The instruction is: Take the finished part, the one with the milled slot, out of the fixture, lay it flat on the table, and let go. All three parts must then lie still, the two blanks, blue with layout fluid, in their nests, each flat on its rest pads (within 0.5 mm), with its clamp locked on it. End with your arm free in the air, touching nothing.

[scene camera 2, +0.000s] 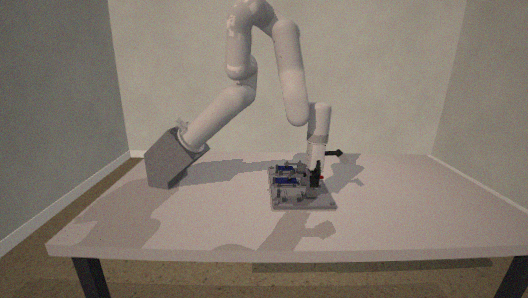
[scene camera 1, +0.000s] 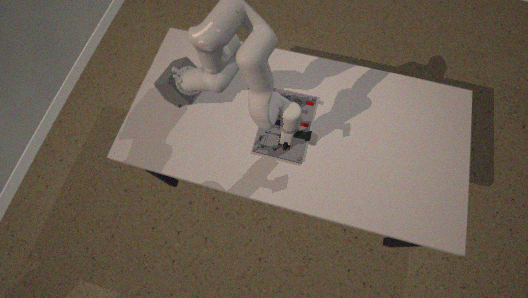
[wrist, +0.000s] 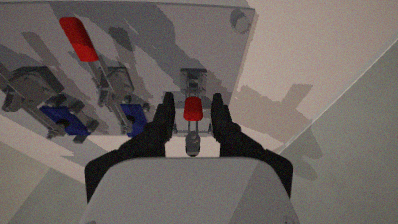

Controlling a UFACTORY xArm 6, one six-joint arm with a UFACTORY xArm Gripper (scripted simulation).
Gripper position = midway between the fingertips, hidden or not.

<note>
In view: my gripper [scene camera 2: 312,183] and a red clamp handle [wrist: 74,29].
My gripper is seen too in the wrist view [wrist: 193,102].
</note>
